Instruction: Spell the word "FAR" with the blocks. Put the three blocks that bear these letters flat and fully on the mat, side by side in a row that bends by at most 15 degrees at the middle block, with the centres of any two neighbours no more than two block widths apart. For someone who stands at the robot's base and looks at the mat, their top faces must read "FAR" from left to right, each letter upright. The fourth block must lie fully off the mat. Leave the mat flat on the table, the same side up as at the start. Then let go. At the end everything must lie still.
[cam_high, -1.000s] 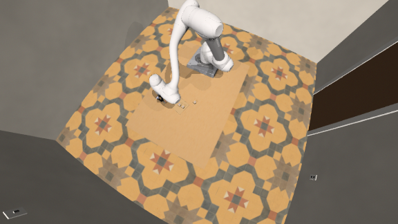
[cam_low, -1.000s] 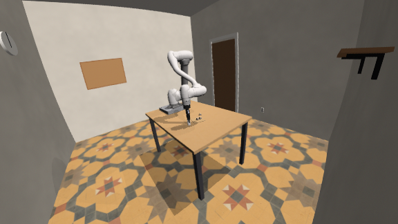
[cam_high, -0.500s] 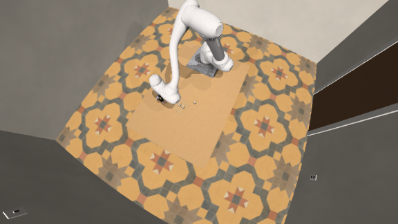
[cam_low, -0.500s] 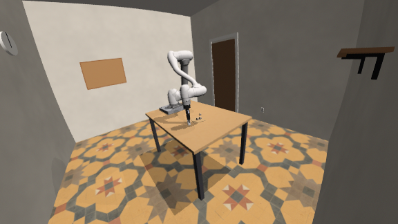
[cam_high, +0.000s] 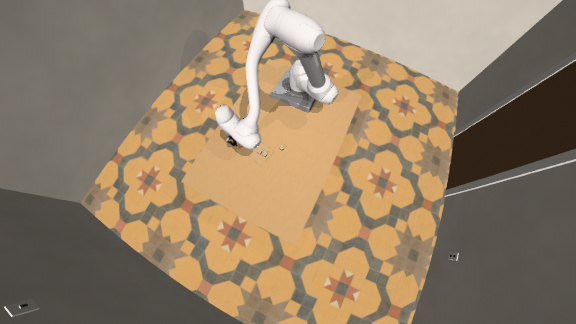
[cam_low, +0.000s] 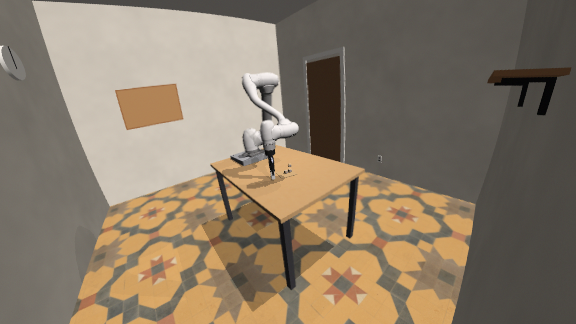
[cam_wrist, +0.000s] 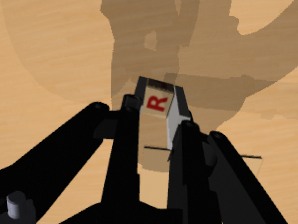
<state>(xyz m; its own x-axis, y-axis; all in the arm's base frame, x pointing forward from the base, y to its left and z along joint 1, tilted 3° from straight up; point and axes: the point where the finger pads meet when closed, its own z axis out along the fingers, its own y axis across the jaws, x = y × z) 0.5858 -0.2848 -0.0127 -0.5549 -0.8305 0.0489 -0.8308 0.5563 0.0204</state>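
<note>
Right now the tan mat is 15 cm to the left of my hand and 5 cm below it. From my hand the other things lie so: R block (3 cm below).
</note>
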